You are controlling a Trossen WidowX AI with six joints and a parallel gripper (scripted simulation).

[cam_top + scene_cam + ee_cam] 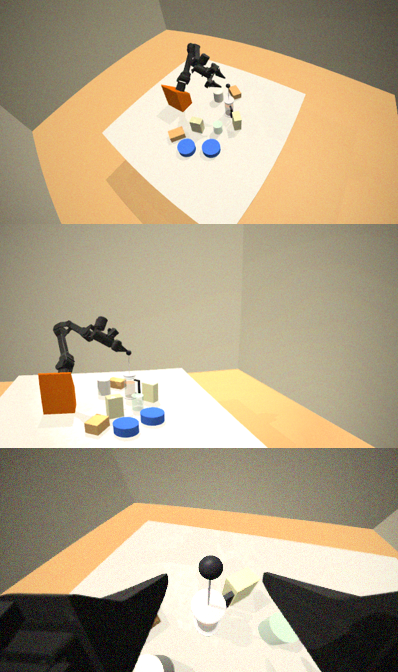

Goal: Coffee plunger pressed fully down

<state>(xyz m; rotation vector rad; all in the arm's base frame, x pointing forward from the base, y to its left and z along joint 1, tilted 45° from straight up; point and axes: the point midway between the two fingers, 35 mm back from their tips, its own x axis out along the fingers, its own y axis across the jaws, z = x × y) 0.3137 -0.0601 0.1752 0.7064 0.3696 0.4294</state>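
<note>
My gripper tip is now 16 cm above the coffee press and 4 cm short of it. Also, from my gripper tip: white cup: 25 cm below, 12 cm behind, 10 cm to the left.
</note>
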